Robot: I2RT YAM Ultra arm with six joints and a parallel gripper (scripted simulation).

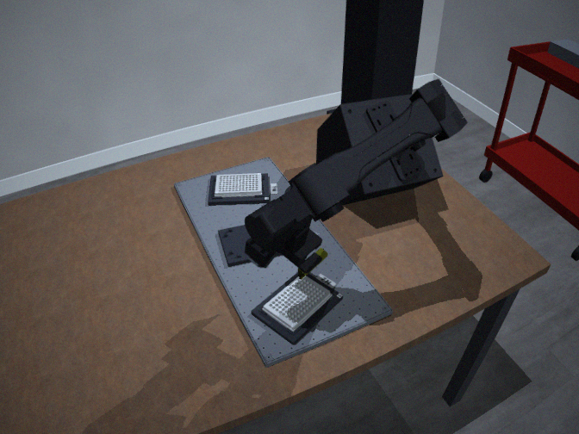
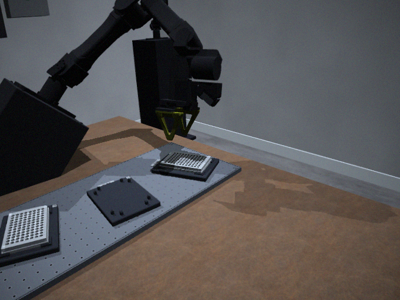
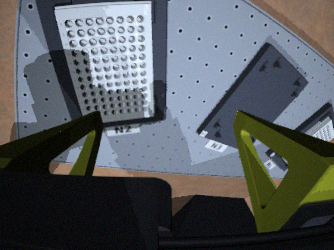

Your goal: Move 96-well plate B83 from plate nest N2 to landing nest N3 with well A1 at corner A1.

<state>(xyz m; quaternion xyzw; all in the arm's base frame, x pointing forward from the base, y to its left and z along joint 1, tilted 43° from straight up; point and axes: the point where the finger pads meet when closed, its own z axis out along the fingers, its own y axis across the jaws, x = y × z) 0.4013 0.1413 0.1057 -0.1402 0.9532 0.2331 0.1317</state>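
My gripper is now 110 mm above the dark nest N2, 40 mm to the right of it and 10 mm past it. Round my hand: N2 label: 120 mm below, 100 mm behind; then landing nest N3: 190 mm to the right, 110 mm below, 10 mm behind.
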